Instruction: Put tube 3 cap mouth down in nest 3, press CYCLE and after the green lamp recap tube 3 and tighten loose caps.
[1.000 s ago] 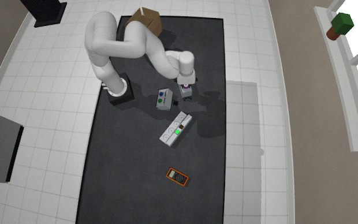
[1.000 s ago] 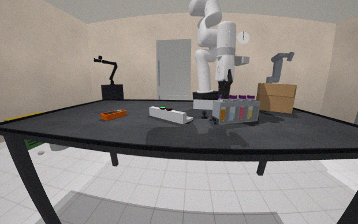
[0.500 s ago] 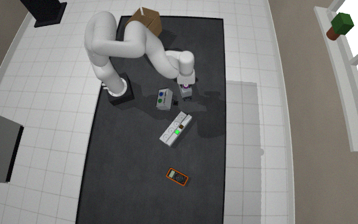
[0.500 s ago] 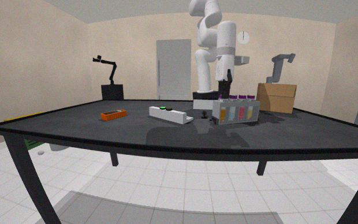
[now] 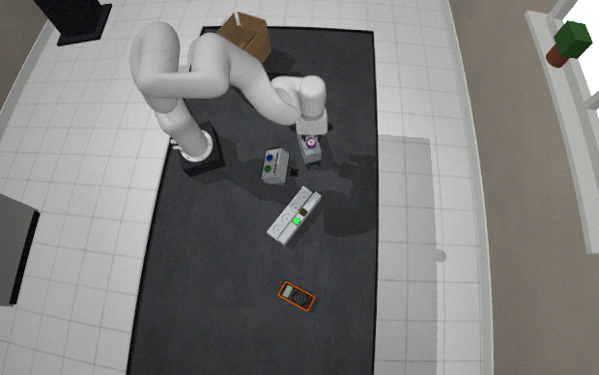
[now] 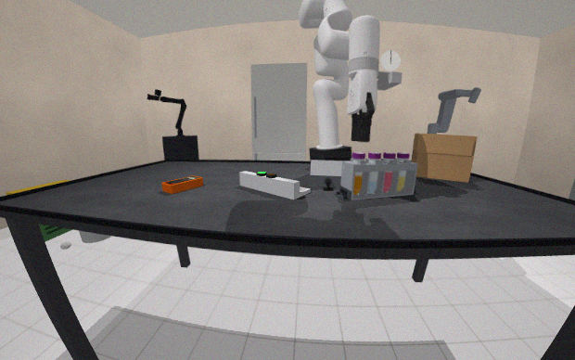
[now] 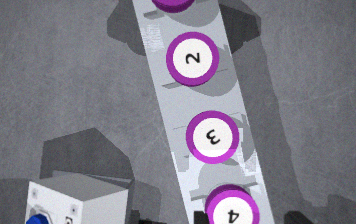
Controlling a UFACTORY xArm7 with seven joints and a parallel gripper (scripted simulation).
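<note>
Now: the green ready key 16 cm behind my hand, 7 cm to the right of it and 10 cm below it. The rest, counted from my hand: blue cycle key: 16 cm behind, 3 cm to the right, 10 cm below; purple cap: 1 cm behind, 5 cm to the left, 6 cm below; key housing: 14 cm behind, 5 cm to the right, 12 cm below.
</note>
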